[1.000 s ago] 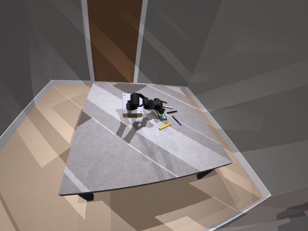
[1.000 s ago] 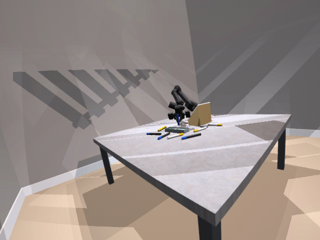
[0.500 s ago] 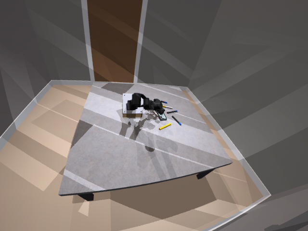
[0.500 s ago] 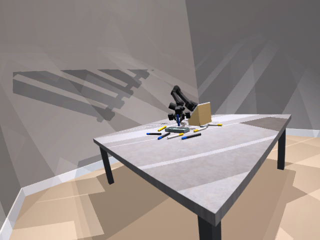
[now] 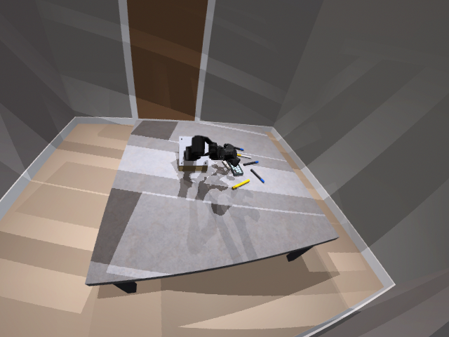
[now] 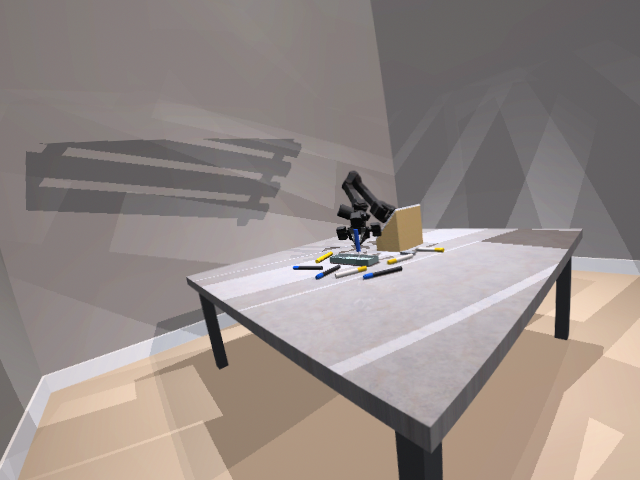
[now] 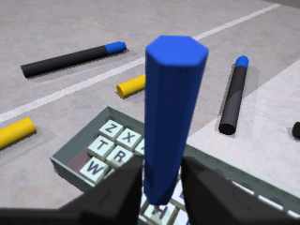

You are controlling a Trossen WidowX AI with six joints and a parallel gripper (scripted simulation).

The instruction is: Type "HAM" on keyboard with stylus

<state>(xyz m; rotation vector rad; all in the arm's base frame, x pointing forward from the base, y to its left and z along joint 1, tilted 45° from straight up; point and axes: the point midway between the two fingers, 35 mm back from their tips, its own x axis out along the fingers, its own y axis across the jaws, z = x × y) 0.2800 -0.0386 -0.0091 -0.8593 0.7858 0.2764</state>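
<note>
The M key is 40 mm ahead of my gripper tip, 90 mm to the right of it and 60 mm below it. Also, from my gripper tip: blue stylus: 20 mm below.
</note>
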